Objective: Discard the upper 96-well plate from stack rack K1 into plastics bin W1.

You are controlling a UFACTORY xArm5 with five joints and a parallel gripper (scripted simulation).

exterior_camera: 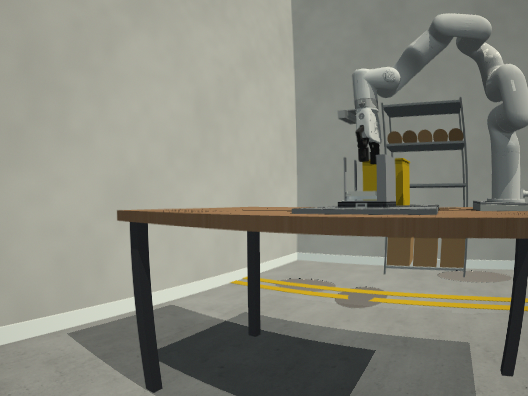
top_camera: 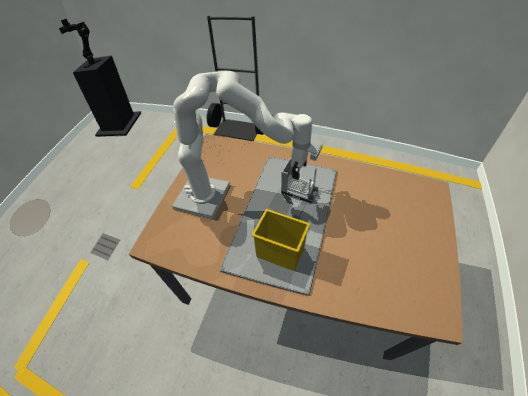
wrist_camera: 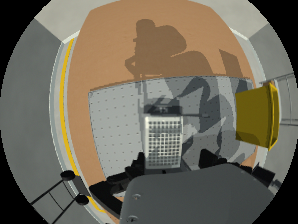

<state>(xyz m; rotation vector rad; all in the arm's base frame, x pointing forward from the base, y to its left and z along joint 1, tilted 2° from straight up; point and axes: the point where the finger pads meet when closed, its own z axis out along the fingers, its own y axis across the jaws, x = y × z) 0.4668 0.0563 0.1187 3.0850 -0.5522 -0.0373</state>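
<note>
My gripper is now 100 mm above the white 96-well plate. Round my hand: yellow plastics bin 340 mm to the right, 60 mm behind, 50 mm below.
</note>
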